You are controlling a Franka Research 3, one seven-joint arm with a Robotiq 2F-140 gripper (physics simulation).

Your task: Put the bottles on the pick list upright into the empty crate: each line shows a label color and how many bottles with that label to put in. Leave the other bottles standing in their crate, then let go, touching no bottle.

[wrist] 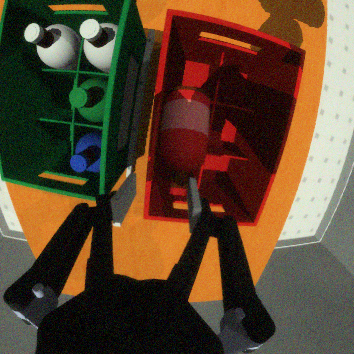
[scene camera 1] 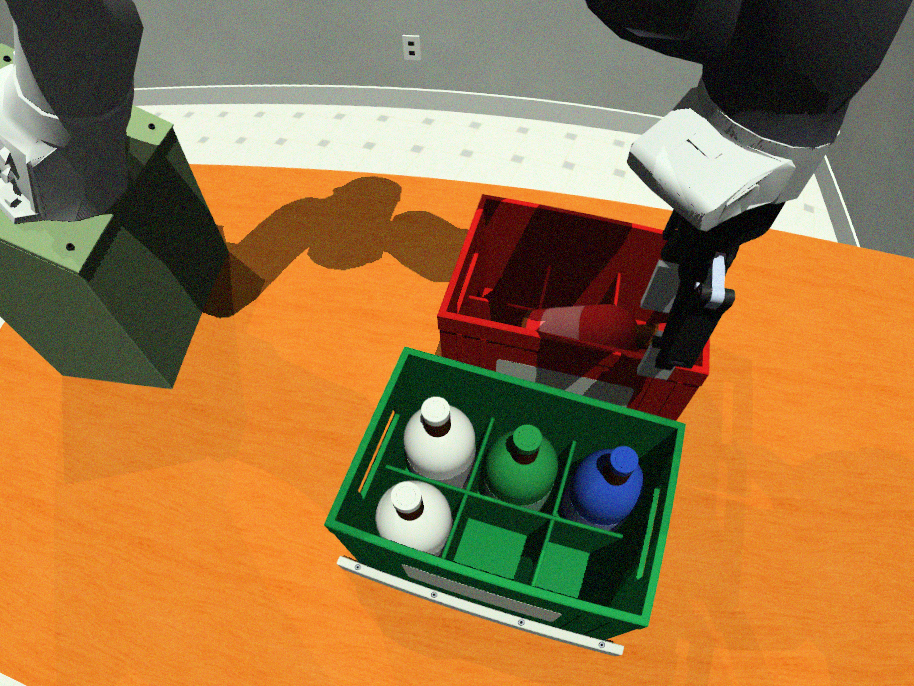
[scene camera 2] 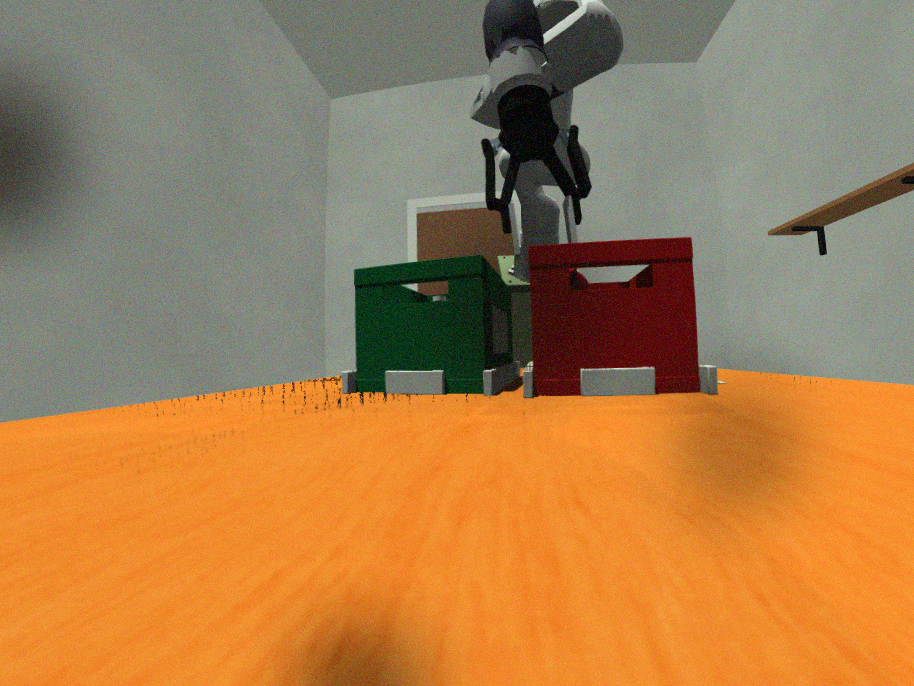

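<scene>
A red bottle [scene camera 1: 609, 326] [wrist: 184, 142] with a pale label lies on its side inside the red crate [scene camera 1: 479, 323] [scene camera 2: 612, 324] [wrist: 167, 25], near the wall facing the green crate [scene camera 1: 546, 387] [scene camera 2: 420, 347] [wrist: 115, 90]. In the green crate stand two white bottles [scene camera 1: 440, 446] [scene camera 1: 413, 525], a green bottle [scene camera 1: 520, 472] [wrist: 97, 102] and a blue bottle [scene camera 1: 606, 491] [wrist: 92, 145], all upright. My gripper [scene camera 1: 657, 324] [scene camera 2: 541, 221] [wrist: 161, 185] is open above the red crate's end by the bottle's neck; nothing is between its fingers. The bottles' labels are mostly hidden. The pick list does not show.
The crates stand close together on the orange table [scene camera 1: 243, 516] [scene camera 2: 442, 516]. Dividers split both crates. A white strip [scene camera 1: 476, 609] runs along the green crate's front. A dark green pedestal [scene camera 1: 132, 302] with an arm part stands at the left. A shelf [scene camera 2: 849, 206] is on the right wall.
</scene>
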